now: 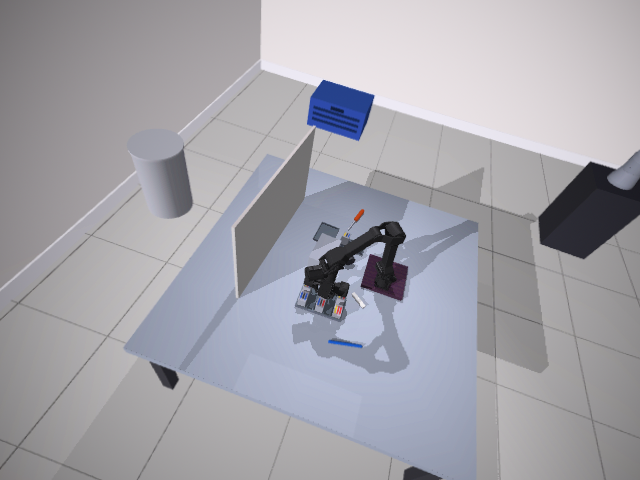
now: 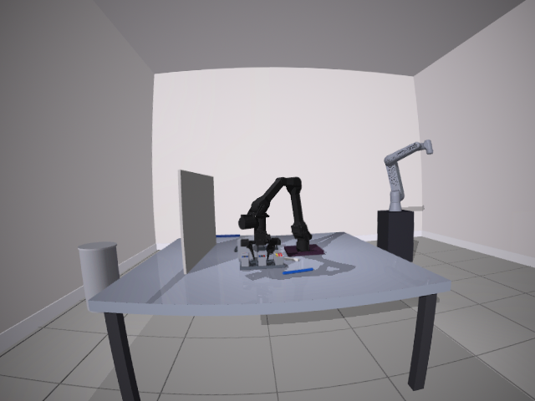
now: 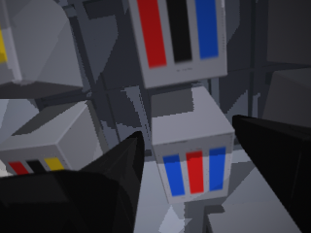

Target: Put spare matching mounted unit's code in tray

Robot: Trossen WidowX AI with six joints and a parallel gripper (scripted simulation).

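The grey spare is 30 mm above my gripper tip. The rest, counted from my gripper tip: blue marker pen: 170 mm to the left, 160 mm behind, 10 mm below; then white cable tie bundle: 150 mm behind, 50 mm to the right, 20 mm below; then mounted unit: 170 mm to the right, 70 mm ahead, 30 mm above.
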